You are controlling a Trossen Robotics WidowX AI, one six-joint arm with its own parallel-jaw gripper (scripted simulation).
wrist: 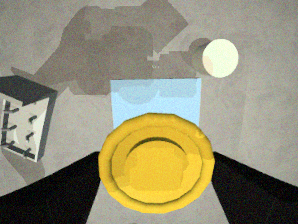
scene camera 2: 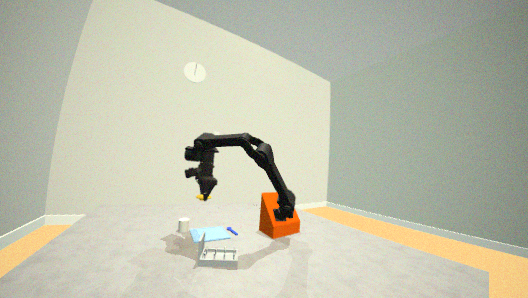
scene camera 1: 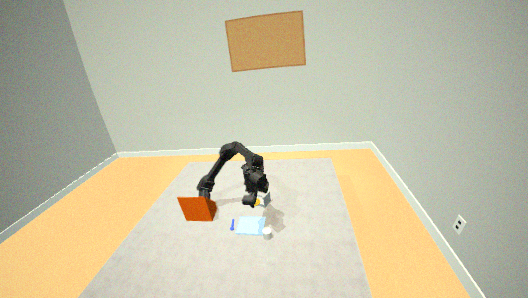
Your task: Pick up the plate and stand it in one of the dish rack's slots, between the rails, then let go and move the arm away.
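A yellow plate (wrist: 156, 160) is here, and it is my gripper (wrist: 155, 159) that holds it.
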